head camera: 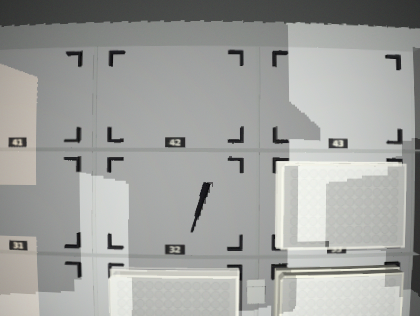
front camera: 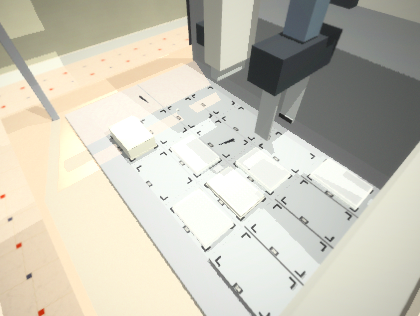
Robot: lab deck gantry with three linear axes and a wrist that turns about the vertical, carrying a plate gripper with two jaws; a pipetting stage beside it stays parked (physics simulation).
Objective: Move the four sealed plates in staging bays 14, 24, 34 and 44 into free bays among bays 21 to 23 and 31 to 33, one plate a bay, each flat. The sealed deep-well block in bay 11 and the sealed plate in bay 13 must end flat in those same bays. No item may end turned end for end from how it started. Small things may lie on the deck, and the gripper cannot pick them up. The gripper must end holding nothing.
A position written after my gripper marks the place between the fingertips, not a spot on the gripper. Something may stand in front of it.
I see my gripper (front camera: 274, 127) and a sealed deep-well block (front camera: 135, 140).
The head camera view misses the sealed deep-well block: it is out of frame.
